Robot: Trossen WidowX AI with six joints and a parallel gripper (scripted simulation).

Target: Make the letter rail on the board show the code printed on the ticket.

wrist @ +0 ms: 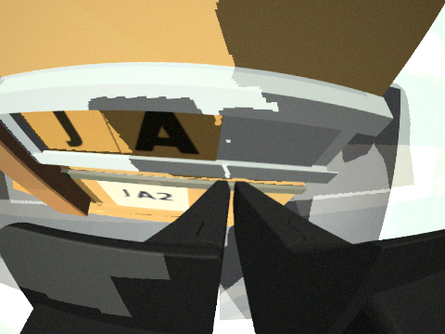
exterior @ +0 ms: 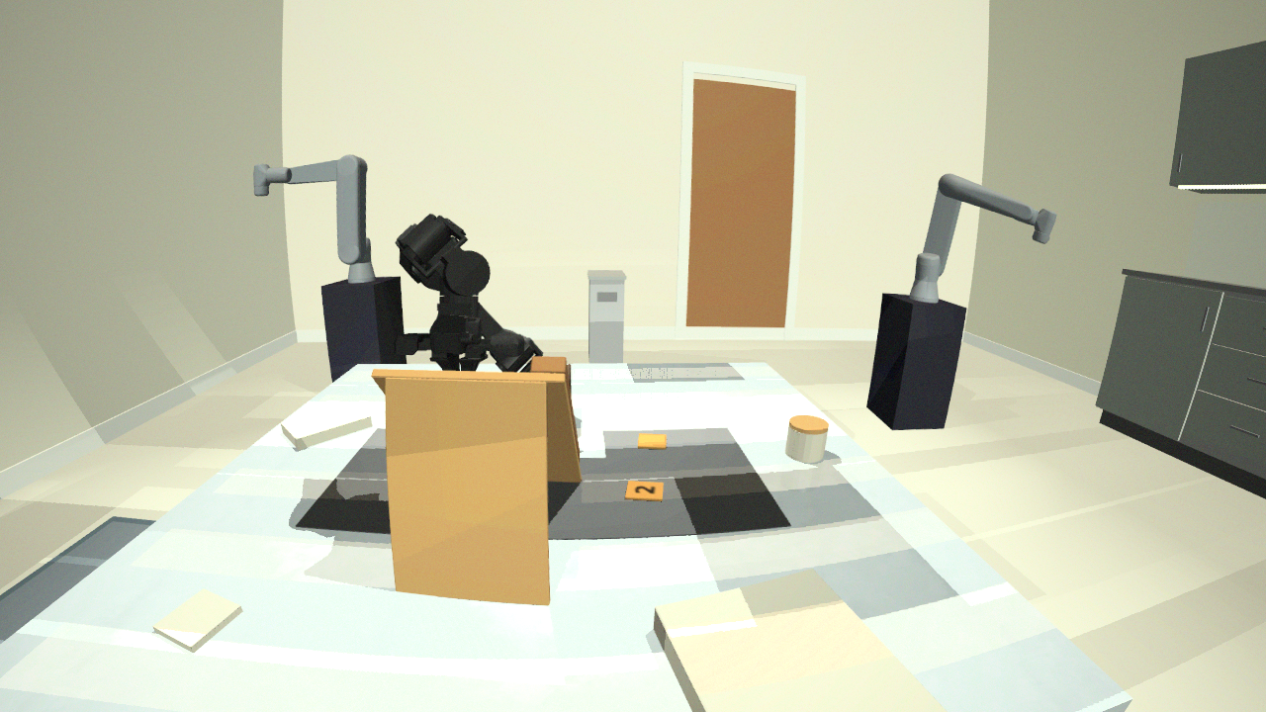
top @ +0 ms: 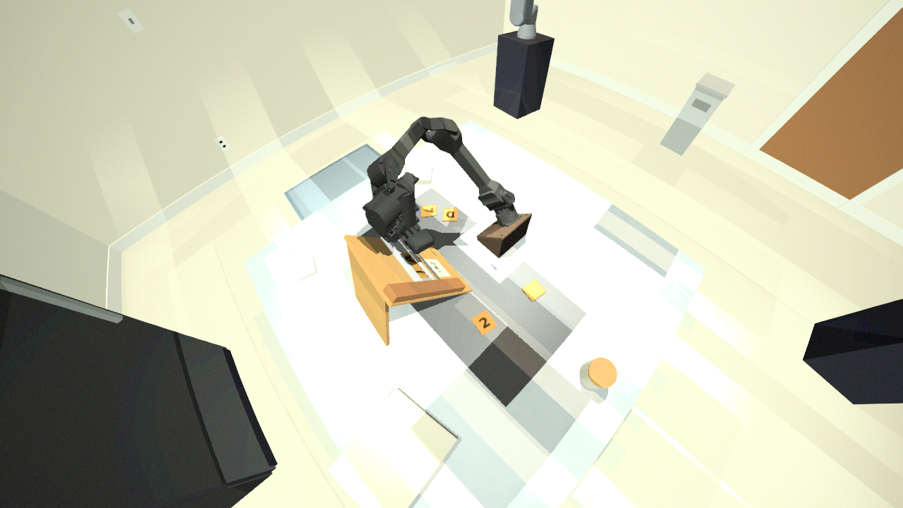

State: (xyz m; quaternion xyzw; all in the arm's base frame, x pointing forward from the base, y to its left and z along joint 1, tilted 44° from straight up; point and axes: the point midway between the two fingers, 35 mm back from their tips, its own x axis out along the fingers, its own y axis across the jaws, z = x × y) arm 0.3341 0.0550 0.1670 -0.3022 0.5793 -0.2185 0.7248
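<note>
Now: gripper tip 5 cm past the white ticket, 6 cm to the right of it and 10 cm above it. The rest, counted from my gripper tip: grey mat 15 cm behind, 9 cm to the left, 18 cm below; then pale pad 33 cm ahead, 27 cm to the right, 17 cm below; then round tan-lidded canister 21 cm behind, 60 cm to the left, 14 cm below.
</note>
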